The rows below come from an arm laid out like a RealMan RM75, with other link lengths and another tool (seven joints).
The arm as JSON. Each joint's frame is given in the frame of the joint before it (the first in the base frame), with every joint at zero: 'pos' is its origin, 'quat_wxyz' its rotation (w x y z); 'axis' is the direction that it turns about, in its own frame. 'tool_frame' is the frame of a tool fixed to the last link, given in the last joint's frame.
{
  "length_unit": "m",
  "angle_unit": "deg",
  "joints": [
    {
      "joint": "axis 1",
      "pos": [
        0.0,
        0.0,
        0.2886
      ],
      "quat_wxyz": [
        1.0,
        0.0,
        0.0,
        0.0
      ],
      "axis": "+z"
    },
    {
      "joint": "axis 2",
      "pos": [
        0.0,
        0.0,
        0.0
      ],
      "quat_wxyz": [
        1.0,
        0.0,
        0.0,
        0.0
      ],
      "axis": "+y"
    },
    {
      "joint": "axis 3",
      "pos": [
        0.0,
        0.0,
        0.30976
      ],
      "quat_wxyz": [
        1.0,
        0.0,
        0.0,
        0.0
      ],
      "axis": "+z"
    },
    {
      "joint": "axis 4",
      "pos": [
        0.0,
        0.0,
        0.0
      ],
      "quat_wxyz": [
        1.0,
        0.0,
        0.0,
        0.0
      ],
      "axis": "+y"
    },
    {
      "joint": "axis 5",
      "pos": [
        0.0,
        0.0,
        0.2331
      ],
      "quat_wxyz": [
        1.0,
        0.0,
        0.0,
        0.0
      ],
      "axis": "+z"
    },
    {
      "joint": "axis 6",
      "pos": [
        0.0,
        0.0,
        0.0
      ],
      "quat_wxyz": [
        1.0,
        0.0,
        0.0,
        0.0
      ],
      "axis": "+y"
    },
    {
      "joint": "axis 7",
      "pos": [
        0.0,
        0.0,
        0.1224
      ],
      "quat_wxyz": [
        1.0,
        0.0,
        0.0,
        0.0
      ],
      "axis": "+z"
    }
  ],
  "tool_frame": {
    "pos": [
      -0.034,
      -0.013,
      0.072
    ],
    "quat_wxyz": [
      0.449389,
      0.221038,
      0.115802,
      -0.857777
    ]
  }
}
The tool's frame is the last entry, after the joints.
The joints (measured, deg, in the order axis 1, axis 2, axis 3, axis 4, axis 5, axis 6, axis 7), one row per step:
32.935 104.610 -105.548 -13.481 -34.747 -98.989 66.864
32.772 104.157 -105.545 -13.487 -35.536 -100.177 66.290
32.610 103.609 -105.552 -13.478 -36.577 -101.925 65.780
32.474 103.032 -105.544 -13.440 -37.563 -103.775 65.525
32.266 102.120 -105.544 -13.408 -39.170 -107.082 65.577
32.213 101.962 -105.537 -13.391 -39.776 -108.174 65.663
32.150 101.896 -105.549 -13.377 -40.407 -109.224 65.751
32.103 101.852 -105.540 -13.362 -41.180 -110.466 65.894
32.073 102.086 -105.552 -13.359 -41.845 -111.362 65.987
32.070 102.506 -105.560 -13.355 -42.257 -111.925 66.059
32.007 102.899 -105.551 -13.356 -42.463 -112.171 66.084
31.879 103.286 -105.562 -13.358 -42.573 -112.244 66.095
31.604 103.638 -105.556 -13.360 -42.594 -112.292 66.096
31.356 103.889 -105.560 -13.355 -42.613 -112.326 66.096
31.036 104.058 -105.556 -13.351 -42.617 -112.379 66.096
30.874 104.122 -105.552 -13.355 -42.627 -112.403 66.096
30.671 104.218 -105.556 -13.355 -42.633 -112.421 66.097
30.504 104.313 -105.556 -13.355 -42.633 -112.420 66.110
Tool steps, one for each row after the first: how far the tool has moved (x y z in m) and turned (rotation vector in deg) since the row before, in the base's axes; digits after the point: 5 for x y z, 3 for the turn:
0.00106 -0.00443 0.00305 -0.301 -0.257 1.219
0.00080 -0.00615 0.00391 -0.716 -0.126 1.583
0.00081 -0.00600 0.00450 -0.916 0.008 1.432
0.00090 -0.01040 0.00770 -2.063 0.307 2.186
-0.00009 -0.00378 0.00145 -0.874 0.180 0.685
-0.00020 -0.00400 0.00069 -0.946 0.205 0.652
-0.00045 -0.00465 0.00065 -1.176 0.269 0.765
-0.00110 -0.00415 -0.00157 -1.075 0.341 0.594
-0.00169 -0.00310 -0.00279 -0.829 0.450 0.376
-0.00109 -0.00210 -0.00263 -0.475 0.365 0.114
-0.00057 -0.00180 -0.00273 -0.331 0.298 -0.059
0.00031 -0.00208 -0.00229 -0.217 0.322 -0.242
0.00054 -0.00173 -0.00166 -0.163 0.221 -0.227
0.00118 -0.00186 -0.00102 -0.111 0.180 -0.294
0.00066 -0.00090 -0.00039 -0.047 0.068 -0.143
0.00080 -0.00114 -0.00062 -0.065 0.089 -0.191
0.00061 -0.00091 -0.00063 -0.058 0.081 -0.175

